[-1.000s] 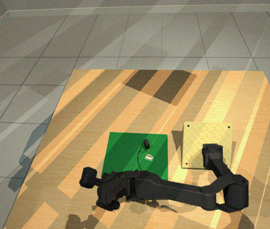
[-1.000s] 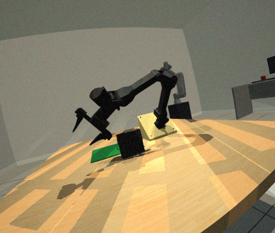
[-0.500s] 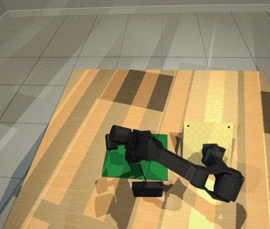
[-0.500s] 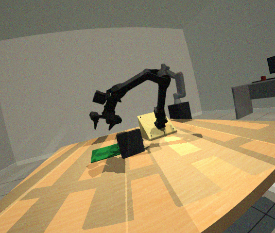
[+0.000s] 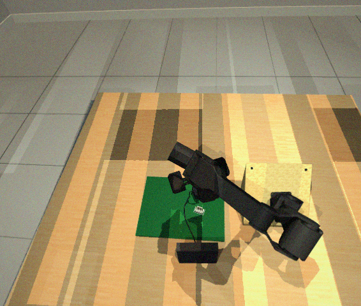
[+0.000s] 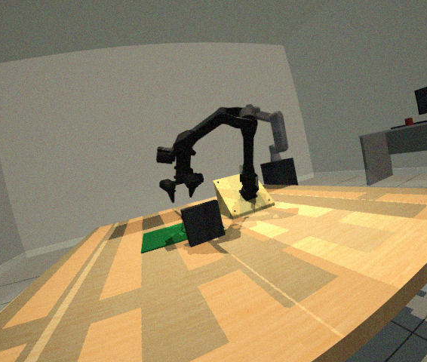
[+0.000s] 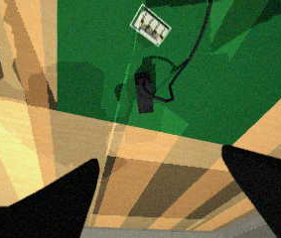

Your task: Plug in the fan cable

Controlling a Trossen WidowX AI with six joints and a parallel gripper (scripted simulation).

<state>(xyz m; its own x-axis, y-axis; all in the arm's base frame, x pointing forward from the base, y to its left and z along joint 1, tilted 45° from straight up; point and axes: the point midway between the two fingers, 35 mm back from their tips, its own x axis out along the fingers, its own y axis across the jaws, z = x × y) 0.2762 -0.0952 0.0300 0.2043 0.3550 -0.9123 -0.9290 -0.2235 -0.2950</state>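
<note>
The dark plug lies 10 mm to the right of my gripper tip and 100 mm below it. The rest, counted from my gripper tip: green board 50 mm ahead, 40 mm to the left, 130 mm below; black fan 10 mm behind, 220 mm to the left, 60 mm below.
</note>
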